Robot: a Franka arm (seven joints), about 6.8 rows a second.
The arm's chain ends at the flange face. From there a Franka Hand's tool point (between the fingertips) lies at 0.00 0.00 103.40 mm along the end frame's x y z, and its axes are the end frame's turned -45 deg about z.
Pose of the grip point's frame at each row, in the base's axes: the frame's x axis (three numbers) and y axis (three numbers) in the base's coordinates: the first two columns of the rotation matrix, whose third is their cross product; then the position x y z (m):
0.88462 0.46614 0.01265 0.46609 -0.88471 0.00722 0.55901 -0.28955 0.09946
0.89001 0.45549 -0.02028 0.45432 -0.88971 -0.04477 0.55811 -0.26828 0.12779
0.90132 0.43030 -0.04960 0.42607 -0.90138 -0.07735 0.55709 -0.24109 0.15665
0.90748 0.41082 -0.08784 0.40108 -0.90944 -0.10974 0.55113 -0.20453 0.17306
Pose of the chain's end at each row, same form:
0.95510 -0.29597 0.01405 -0.29595 -0.95520 -0.00384 0.55750 -0.28950 0.20285
0.95058 -0.30704 -0.04600 -0.30808 -0.95120 -0.01732 0.56208 -0.27145 0.23106
0.93861 -0.33310 -0.08977 -0.33605 -0.94164 -0.01962 0.56515 -0.24611 0.25961
0.92529 -0.35258 -0.13971 -0.35808 -0.93356 -0.01549 0.56405 -0.21118 0.27543

